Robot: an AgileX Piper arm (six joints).
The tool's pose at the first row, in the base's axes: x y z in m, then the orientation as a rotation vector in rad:
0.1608, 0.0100, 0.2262, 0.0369, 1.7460, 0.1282
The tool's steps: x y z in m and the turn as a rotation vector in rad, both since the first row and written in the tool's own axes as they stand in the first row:
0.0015, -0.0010, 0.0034, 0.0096, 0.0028, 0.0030
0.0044, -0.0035, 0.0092, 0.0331, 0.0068, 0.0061
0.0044, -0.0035, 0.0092, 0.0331, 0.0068, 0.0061
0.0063, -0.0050, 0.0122, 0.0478, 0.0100, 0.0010
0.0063, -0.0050, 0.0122, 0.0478, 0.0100, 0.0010
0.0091, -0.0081, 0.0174, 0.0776, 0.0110, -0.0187
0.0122, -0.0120, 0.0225, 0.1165, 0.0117, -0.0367
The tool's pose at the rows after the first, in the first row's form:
0.1639, 0.0094, 0.2240, 0.0464, 1.7495, 0.1221
0.1692, 0.0076, 0.2199, 0.0660, 1.7549, 0.1040
0.1692, 0.0076, 0.2199, 0.0660, 1.7549, 0.1040
0.1719, 0.0064, 0.2174, 0.0722, 1.7590, 0.0875
0.1719, 0.0064, 0.2174, 0.0722, 1.7590, 0.0875
0.1767, 0.0040, 0.2134, 0.0767, 1.7613, 0.0470
0.1813, 0.0007, 0.2091, 0.0893, 1.7634, -0.0003

